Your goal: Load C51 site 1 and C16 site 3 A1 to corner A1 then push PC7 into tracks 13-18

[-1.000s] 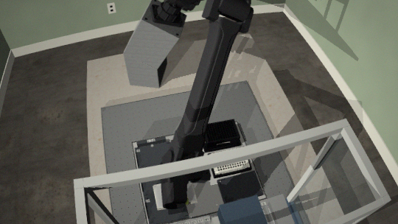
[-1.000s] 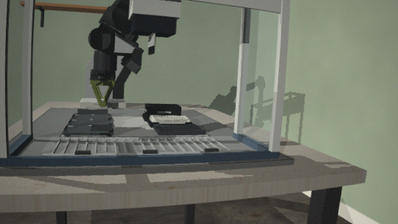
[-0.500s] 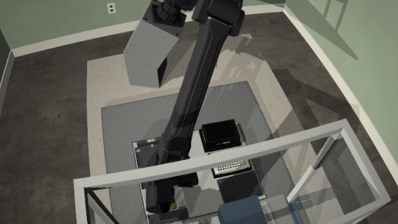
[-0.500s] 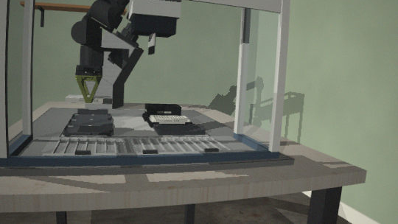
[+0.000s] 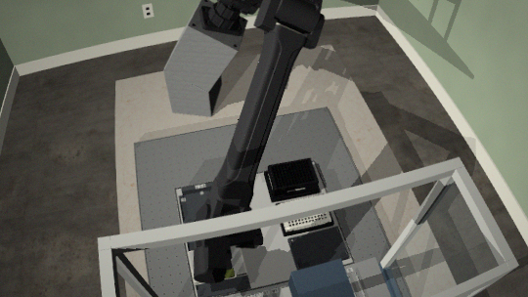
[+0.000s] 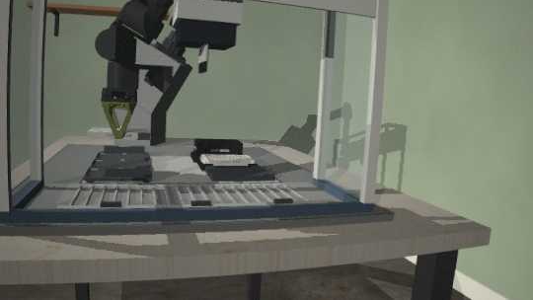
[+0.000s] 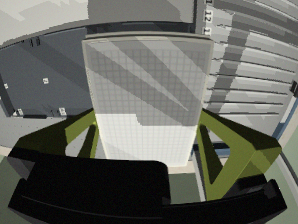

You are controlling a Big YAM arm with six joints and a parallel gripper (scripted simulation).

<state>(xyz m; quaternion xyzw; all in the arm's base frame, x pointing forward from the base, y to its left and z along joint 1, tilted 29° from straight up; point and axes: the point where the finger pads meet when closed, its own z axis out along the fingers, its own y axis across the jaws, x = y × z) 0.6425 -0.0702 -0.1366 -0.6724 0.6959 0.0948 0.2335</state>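
My gripper is now 250 mm to the right of the nest S1, 230 mm past it and 90 mm above it. From my hand the other things lie so: white block: right at my hand; then frame post: 290 mm ahead, 150 mm above, 140 mm to the right; then dark carrier PC7: 100 mm behind, 80 mm below.
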